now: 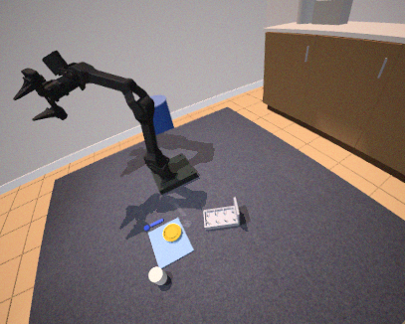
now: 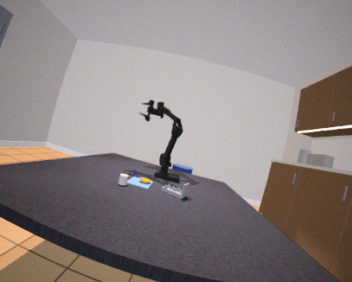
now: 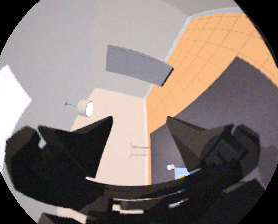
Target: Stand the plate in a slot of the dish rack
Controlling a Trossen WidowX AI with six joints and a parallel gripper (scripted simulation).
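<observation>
Now: the yellow plate 490 mm below my gripper tip, 360 mm ahead of it and 250 mm to the left of it. Round my gripper tip: white cup 480 mm below, 480 mm ahead, 150 mm to the left; blue spoon 500 mm below, 270 mm ahead, 180 mm to the left; light blue mat 500 mm below, 380 mm ahead, 220 mm to the left.
</observation>
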